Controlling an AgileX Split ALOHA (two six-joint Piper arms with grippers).
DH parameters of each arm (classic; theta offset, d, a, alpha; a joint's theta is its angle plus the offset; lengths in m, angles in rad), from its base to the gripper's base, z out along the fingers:
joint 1: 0 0.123 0 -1.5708
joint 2: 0.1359 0 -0.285 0
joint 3: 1.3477 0 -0.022 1.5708
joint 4: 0 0.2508 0 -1.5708
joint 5: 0 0 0.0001 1.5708
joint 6: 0 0.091 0 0
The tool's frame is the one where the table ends.
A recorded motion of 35 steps. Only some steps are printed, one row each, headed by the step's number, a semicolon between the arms.
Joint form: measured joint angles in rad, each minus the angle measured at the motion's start. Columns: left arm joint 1, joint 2, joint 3, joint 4, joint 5, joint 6; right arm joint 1, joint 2, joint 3, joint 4, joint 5, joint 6.
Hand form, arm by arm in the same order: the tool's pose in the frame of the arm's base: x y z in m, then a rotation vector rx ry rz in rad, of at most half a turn. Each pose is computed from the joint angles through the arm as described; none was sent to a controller.
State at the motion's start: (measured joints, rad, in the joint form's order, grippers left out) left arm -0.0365 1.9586 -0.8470 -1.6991 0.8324 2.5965; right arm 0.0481 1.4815 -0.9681 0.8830 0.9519 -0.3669
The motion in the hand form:
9: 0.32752 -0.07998 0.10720 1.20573 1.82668 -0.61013; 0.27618 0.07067 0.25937 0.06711 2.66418 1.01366
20: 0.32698 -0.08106 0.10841 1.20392 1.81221 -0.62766; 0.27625 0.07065 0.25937 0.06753 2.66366 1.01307
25: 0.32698 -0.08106 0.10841 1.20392 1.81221 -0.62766; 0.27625 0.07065 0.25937 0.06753 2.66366 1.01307
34: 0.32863 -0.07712 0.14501 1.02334 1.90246 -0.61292; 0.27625 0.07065 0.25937 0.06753 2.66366 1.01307
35: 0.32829 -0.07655 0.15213 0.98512 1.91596 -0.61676; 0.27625 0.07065 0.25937 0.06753 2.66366 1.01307
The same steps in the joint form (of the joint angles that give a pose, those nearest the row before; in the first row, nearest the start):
9: 0.0000 0.0407 0.0000 -0.0064 0.0202 0.0041; 0.0000 0.0000 0.0000 0.0000 0.0000 0.0000
20: 0.0000 0.0407 0.0000 -0.0064 0.0390 0.0041; 0.0000 0.0000 0.0000 0.0000 -0.0008 0.0000
25: 0.0000 0.0407 0.0000 -0.0064 0.0390 0.0041; 0.0000 0.0000 0.0000 0.0000 -0.0008 0.0000
34: 0.0000 -0.0823 0.0000 -0.0064 -0.0274 -0.2182; 0.0000 0.0000 0.0000 0.0000 -0.0008 0.0000
35: 0.0000 -0.1055 0.0000 -0.0054 -0.0364 -0.2638; 0.0000 0.0000 0.0000 0.0000 -0.0008 0.0000

